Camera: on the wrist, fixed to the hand. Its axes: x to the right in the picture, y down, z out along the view.
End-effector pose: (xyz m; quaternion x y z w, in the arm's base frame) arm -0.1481 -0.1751 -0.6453 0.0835 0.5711 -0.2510 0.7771
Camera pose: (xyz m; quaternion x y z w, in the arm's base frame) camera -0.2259 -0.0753 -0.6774 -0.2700 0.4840 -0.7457 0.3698
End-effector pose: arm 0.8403 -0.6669 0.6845 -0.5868 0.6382 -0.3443 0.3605
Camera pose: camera 0.7125 -0.6443 0.6991 -0.8272 0.0557 -0.5575 0.0431
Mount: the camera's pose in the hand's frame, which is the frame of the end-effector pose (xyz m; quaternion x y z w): -0.0168 0.0531 -0.1181 0.0637 0.0349 -0.6813 0.7284
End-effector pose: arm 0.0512 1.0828 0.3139 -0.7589 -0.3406 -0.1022 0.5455
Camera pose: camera 0.0976 0.9608 0.3101 -0.2824 -0.7526 -0.4509 0.3879
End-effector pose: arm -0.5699 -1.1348 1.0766 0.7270 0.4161 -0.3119 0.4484
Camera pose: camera -0.5211 -1.0460 1.1590 0.2855 0.7942 -0.5338 0.0533
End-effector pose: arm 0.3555 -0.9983 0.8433 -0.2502 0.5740 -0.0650 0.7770
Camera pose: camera 0.2308 -0.9829 0.8076 -0.5215 0.2706 -0.6220 0.5176
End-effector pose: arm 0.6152 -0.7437 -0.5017 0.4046 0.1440 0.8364 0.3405
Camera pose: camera 0.5070 -0.7897 -0.5585 0.1891 0.4457 0.3822 0.7871
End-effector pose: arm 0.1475 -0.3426 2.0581 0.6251 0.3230 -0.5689 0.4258
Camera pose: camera 0.2438 -0.2577 2.0823 -0.2822 -0.6398 0.7032 0.1285
